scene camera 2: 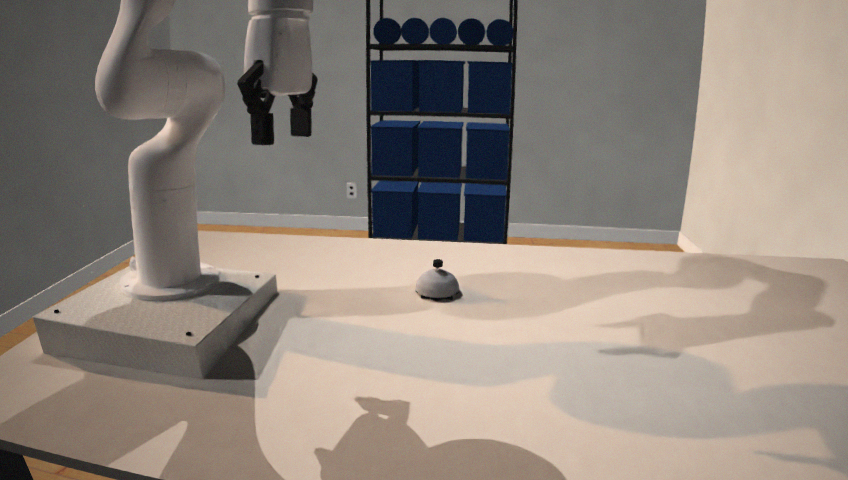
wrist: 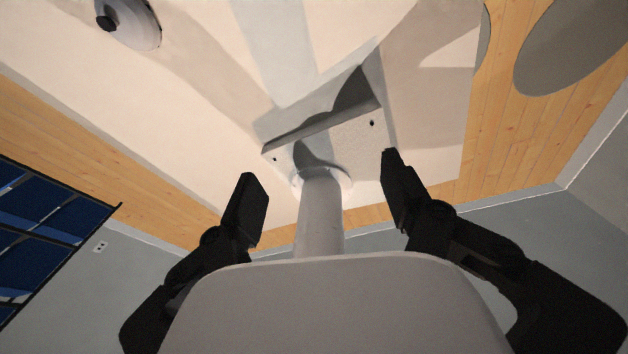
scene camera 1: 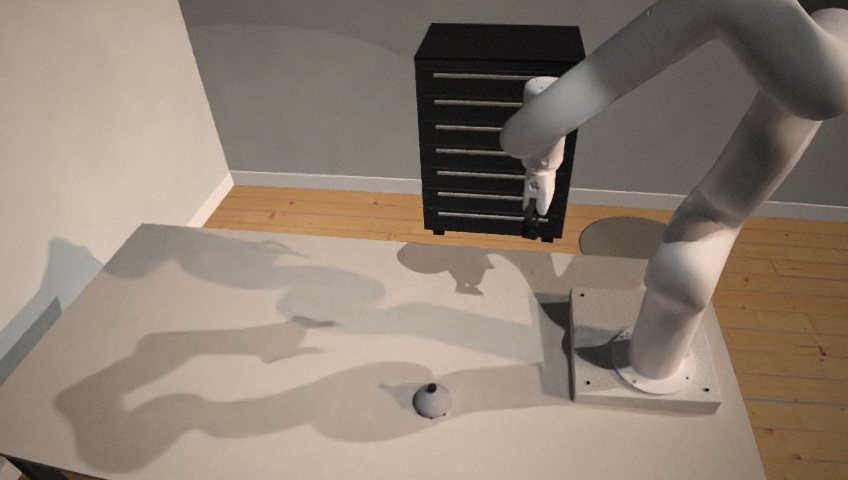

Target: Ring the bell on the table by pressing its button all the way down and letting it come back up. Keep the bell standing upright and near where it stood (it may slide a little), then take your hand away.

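Note:
A small grey domed bell (scene camera 1: 432, 401) (scene camera 2: 437, 284) (wrist: 137, 27) stands upright on the table (scene camera 1: 499, 446) (scene camera 2: 357, 261) (wrist: 125, 100). Its black button (scene camera 1: 432, 387) (scene camera 2: 437, 262) (wrist: 106, 23) sticks up from the top of the dome. My gripper (scene camera 2: 281, 126) (wrist: 318, 175) is open and empty, high above the table and well apart from the bell. In the second scene view its black fingers point down, to the left of the bell. In the wrist view the bell is at the upper left, partly cut off by the frame's top edge.
The arm's base plate (scene camera 1: 645, 399) (scene camera 2: 119, 356) (wrist: 357, 142) sits on the table, to one side of the bell. A black drawer cabinet (scene camera 1: 505, 44) stands on the floor behind the table. A shelf rack (scene camera 2: 440, 113) with blue boxes stands by the wall. Arm shadows cross the table.

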